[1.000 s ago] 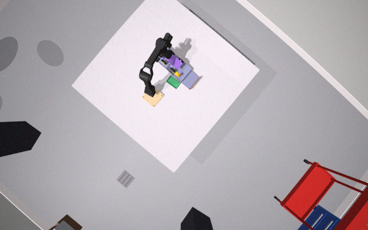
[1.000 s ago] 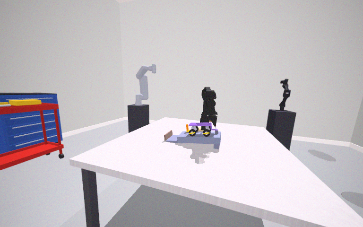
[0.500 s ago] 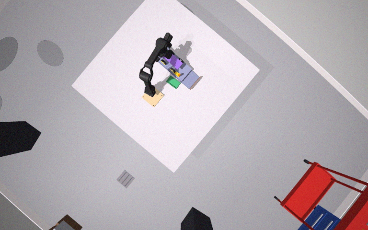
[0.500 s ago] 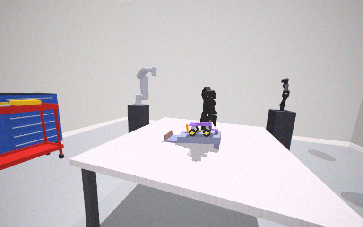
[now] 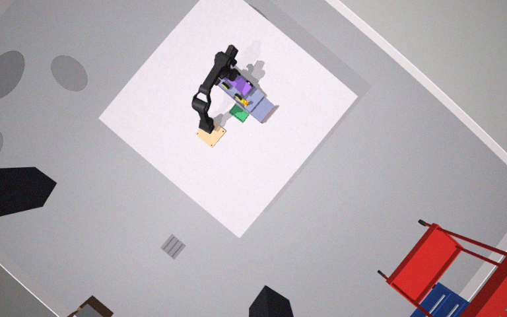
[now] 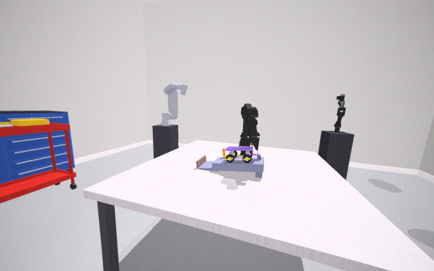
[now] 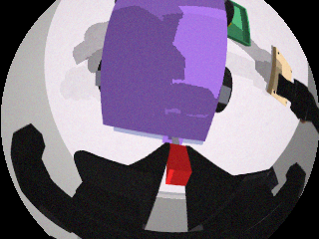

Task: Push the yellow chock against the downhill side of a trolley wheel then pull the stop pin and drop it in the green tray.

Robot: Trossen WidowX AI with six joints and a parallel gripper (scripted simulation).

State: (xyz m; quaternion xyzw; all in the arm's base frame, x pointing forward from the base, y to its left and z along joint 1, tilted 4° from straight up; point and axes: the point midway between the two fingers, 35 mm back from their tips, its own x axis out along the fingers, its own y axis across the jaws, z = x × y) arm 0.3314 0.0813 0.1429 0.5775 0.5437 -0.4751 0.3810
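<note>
My gripper tip is right at the stop pin. Round my gripper tip: yellow chock 20 cm to the right, 7 cm below, 5 cm behind; then purple trolley 11 cm to the right, 4 cm below, 1 cm ahead; then blue-grey ramp 11 cm to the right, 10 cm below, 1 cm ahead.
</note>
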